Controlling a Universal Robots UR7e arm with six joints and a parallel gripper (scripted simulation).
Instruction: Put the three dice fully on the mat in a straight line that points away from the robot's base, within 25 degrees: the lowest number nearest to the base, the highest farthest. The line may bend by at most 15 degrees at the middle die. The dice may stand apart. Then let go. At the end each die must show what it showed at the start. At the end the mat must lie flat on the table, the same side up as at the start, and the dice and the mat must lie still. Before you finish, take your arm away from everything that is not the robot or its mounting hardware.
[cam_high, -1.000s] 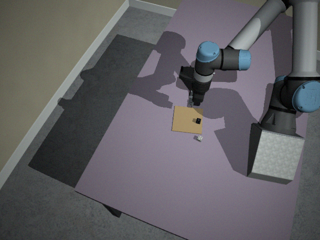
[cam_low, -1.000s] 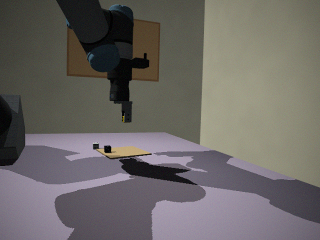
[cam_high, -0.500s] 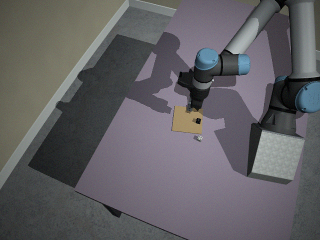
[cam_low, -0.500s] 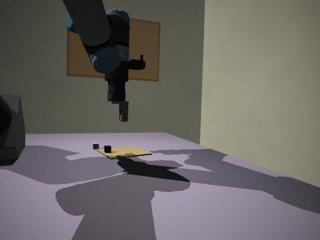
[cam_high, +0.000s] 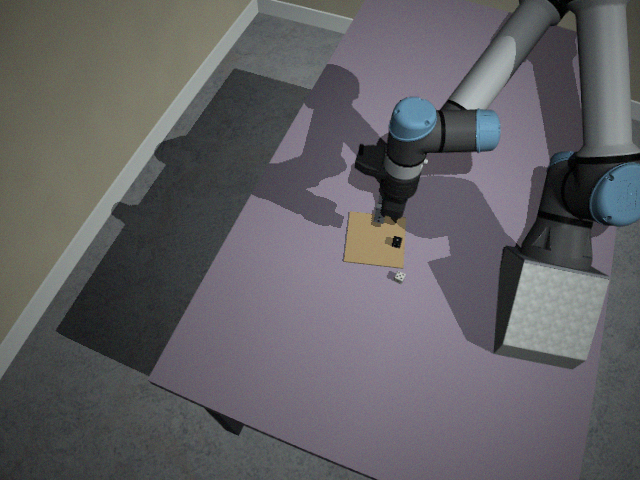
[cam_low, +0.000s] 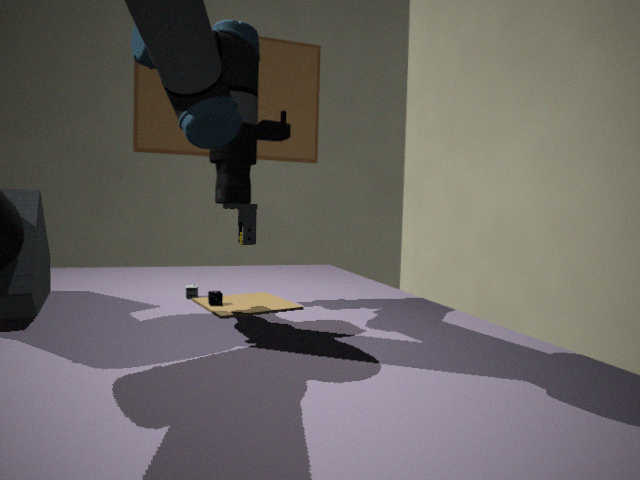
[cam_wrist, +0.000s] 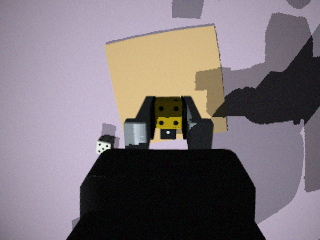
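The tan mat lies 12 cm below my hand. Round my hand: white die: 7 cm behind, 9 cm to the left, 11 cm below; then yellow die: 1 cm below; then black die: 5 cm behind, 11 cm below.
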